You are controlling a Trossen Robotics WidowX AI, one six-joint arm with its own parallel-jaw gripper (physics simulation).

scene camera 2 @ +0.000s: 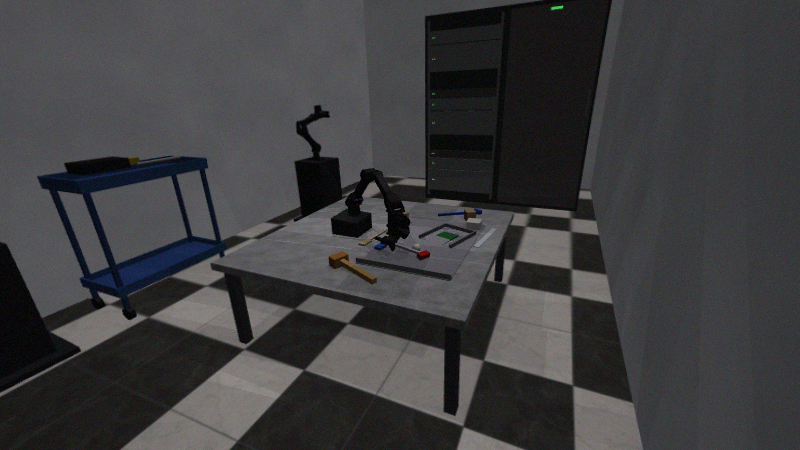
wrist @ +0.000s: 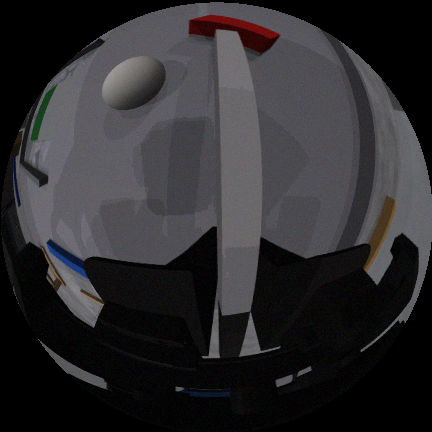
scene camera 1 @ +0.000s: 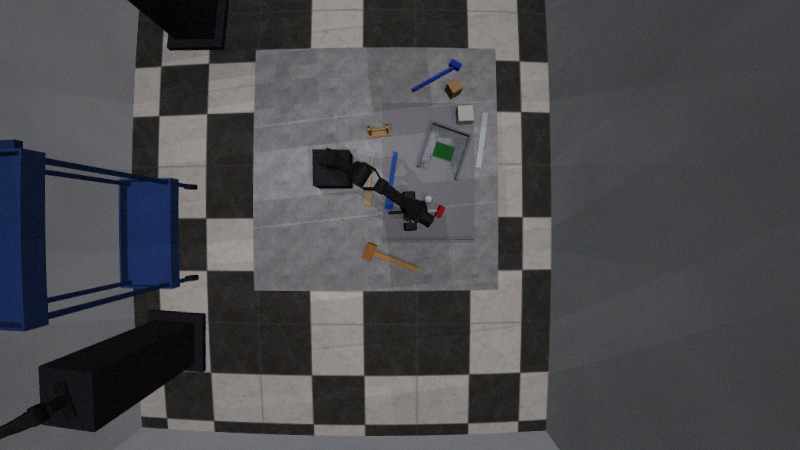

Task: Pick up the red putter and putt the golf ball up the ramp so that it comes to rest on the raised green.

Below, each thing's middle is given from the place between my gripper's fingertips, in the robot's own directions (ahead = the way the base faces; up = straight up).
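The wooden mallet (wrist: pixel 384 220) is 24 cm to the right of my hand, 8 cm behind it, and 1 cm above it too.
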